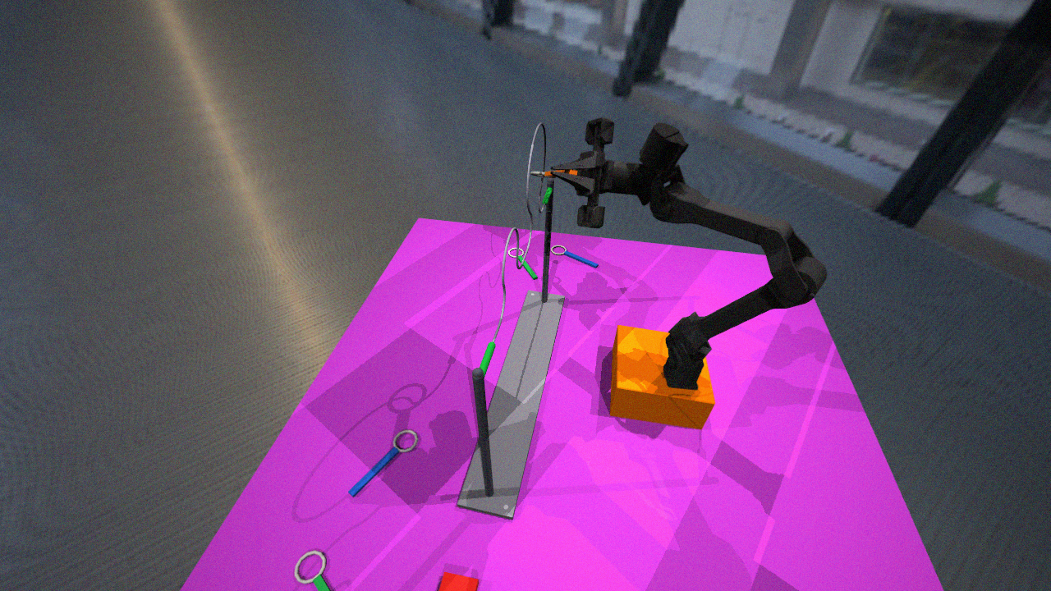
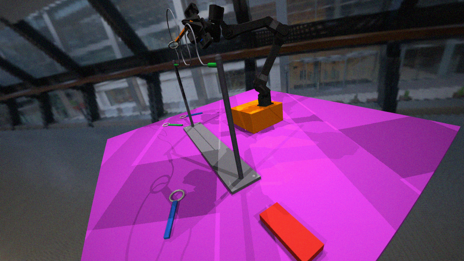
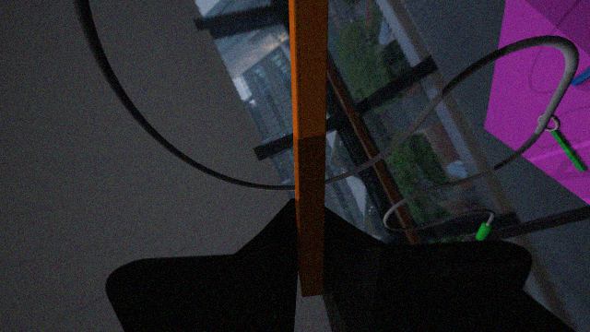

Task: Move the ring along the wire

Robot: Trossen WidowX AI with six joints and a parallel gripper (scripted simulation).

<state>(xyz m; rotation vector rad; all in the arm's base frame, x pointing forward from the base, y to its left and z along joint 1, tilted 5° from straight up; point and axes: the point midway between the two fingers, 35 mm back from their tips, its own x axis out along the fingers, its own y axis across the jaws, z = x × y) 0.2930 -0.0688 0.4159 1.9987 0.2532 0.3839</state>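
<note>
The ring with orange handle lies 8 cm to the right of my gripper tip and 5 cm below it. The rest, counted from my gripper tip: red block: 11 cm ahead, 56 cm to the left, 52 cm below; ring with blue handle: 30 cm ahead, 28 cm to the left, 52 cm below.
</note>
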